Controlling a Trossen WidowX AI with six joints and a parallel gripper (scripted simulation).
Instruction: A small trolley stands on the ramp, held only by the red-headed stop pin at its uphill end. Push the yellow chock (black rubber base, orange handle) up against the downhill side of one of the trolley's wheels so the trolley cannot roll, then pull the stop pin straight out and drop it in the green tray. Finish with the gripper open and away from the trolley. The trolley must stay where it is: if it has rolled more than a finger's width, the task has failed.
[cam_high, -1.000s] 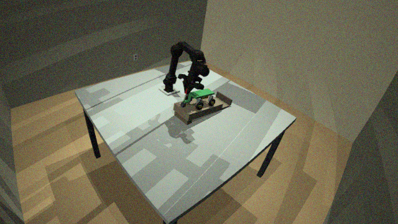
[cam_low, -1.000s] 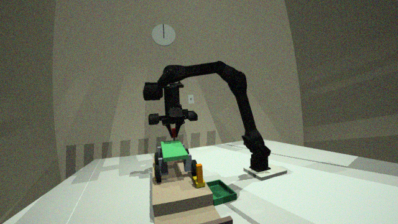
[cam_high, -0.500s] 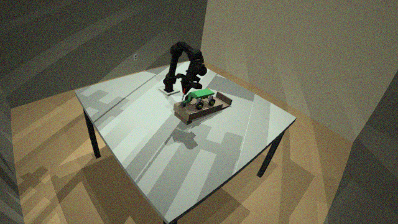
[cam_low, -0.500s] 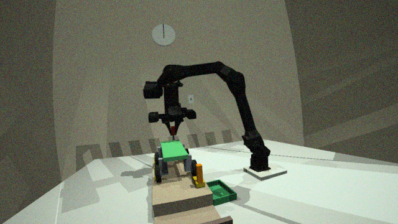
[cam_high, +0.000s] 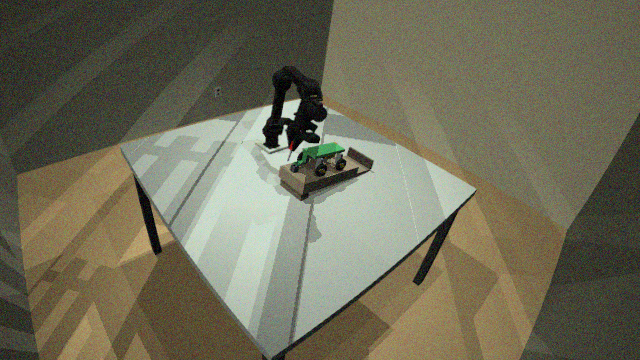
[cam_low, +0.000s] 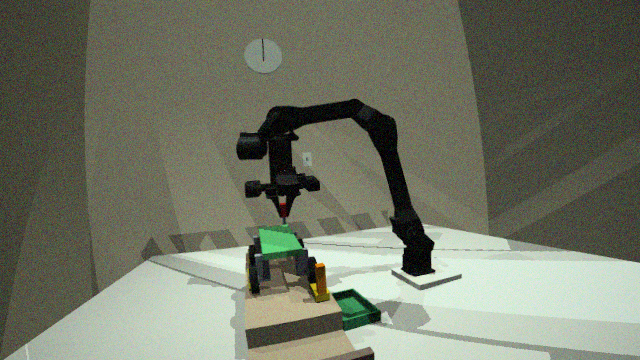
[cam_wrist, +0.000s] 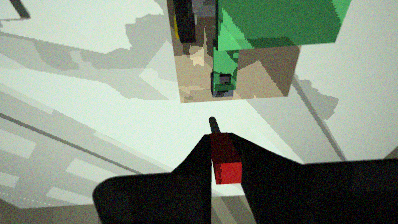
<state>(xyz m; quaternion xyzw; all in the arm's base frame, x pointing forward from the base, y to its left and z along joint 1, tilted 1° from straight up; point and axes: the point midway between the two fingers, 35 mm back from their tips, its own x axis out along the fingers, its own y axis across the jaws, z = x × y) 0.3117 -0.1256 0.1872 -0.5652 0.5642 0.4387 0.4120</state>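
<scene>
The green tray lies 90 mm behind my gripper tip, 230 mm to the left of it and 180 mm below it. From my gripper tip the other things lie so: ramp 30 mm ahead, 150 mm to the left, 130 mm below; red-headed stop pin right at my gripper tip; trolley 30 mm ahead, 150 mm to the left, 70 mm below.
</scene>
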